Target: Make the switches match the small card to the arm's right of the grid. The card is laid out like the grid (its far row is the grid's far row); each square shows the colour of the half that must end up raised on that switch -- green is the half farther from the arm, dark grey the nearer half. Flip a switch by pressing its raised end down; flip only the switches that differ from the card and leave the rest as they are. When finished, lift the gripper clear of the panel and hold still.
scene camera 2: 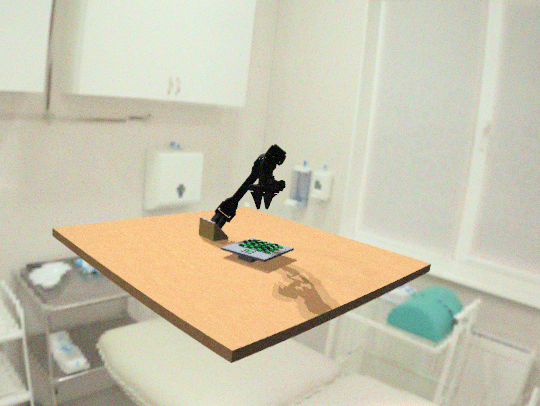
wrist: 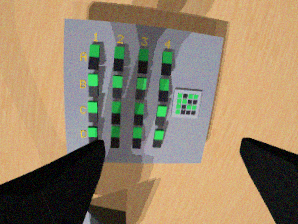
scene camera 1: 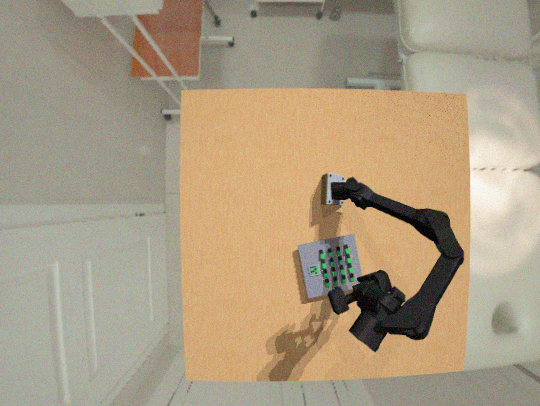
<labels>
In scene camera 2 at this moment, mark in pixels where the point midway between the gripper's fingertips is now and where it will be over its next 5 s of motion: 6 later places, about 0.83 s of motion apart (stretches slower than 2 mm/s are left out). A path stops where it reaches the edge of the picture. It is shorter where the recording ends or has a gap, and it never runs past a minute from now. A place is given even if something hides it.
My gripper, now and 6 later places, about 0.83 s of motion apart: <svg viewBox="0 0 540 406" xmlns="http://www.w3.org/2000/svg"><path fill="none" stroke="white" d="M262 209L277 236L276 244L276 244L277 231L268 244L268 247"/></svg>
</labels>
